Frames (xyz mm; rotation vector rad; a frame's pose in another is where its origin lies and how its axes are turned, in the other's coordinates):
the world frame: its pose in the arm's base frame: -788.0 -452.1 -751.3 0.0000 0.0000 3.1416
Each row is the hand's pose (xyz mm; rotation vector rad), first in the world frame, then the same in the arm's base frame.
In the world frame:
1: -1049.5 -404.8 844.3 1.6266 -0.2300 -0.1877
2: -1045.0 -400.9 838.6 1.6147 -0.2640 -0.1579
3: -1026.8 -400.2 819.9 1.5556 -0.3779 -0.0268
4: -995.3 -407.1 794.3 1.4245 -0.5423 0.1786
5: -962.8 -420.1 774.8 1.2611 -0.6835 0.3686
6: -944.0 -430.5 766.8 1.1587 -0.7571 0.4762
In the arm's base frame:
1: 261.5 -47.3 93.0 0.3055 2.1603 2.0215
2: 257.0 -51.2 87.3 0.3539 2.1644 2.0482
3: 238.8 -51.9 68.6 0.5282 2.1742 2.1710
4: 207.3 -45.0 43.0 -0.7334 -1.9265 -2.1518
5: 174.8 -32.0 23.5 -0.8857 -1.6341 -2.0996
6: 156.0 -21.6 15.5 -0.9573 -1.4651 -2.0603

